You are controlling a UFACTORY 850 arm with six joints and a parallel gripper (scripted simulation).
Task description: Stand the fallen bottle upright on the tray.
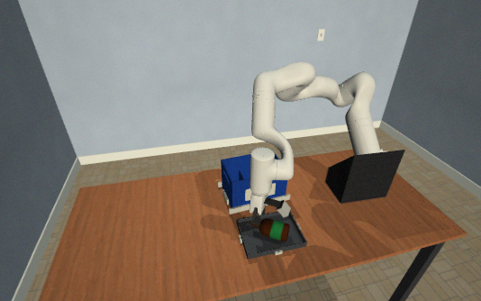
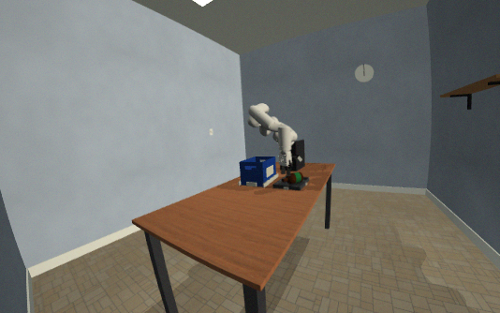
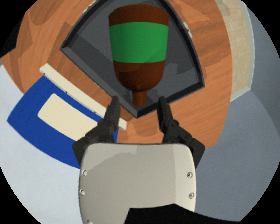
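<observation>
The bottle is 5 cm below my hand, 4 cm behind it and 3 cm to the left of it. Also, from my hand: blue crate 24 cm to the right, 3 cm behind, 1 cm below; then tray 8 cm below, 5 cm behind, 3 cm to the left.
</observation>
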